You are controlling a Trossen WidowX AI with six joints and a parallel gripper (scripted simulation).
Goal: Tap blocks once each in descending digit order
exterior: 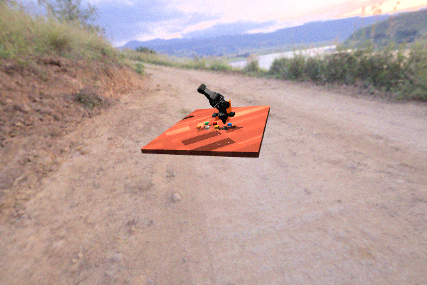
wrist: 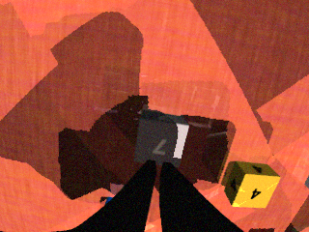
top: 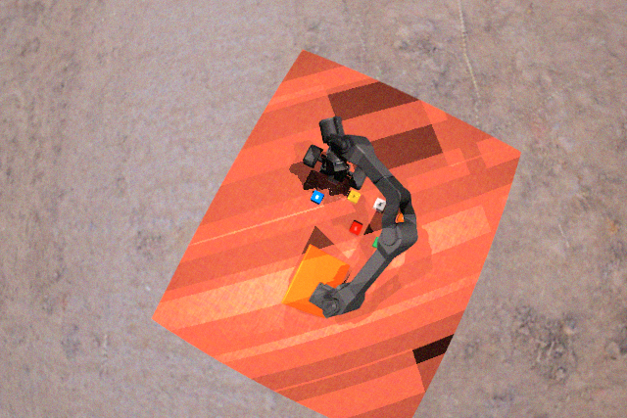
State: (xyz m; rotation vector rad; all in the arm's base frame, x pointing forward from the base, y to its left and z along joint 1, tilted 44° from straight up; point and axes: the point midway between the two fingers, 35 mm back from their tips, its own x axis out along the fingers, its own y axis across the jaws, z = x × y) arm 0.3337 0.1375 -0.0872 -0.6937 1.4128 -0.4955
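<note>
Right now the dark grey block is 30 mm below my gripper tip. From my gripper tip the other things lie so: white block (170 mm to the right, 30 mm below); yellow block (20 mm behind, 90 mm to the right, 30 mm below); blue block (80 mm behind, 10 mm to the left, 30 mm below).
</note>
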